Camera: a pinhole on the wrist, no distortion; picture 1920 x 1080 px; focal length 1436.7 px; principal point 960.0 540.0 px. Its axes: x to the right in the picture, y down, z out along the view. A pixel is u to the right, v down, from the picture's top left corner.
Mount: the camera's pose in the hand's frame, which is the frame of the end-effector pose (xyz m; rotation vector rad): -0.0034 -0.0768 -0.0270 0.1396 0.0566 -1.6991
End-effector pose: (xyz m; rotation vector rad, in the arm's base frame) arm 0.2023 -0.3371 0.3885 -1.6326 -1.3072 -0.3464
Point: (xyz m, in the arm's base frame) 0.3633 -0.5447 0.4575
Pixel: behind the camera
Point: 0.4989 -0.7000 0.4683
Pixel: behind the camera
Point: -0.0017 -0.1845 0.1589
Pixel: outside the picture
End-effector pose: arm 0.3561 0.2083 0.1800 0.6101 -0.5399 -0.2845
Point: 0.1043 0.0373 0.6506
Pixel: 214.1 666.4
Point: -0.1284 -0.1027 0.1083
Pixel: outside the picture
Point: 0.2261 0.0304 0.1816
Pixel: 1367.1 443.7
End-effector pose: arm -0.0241 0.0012 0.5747 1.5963 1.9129 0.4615
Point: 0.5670 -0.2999 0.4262
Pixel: outside the picture
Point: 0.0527 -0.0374 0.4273
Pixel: 503.1 499.3
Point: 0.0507 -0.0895 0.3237
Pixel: 1003.2 444.6
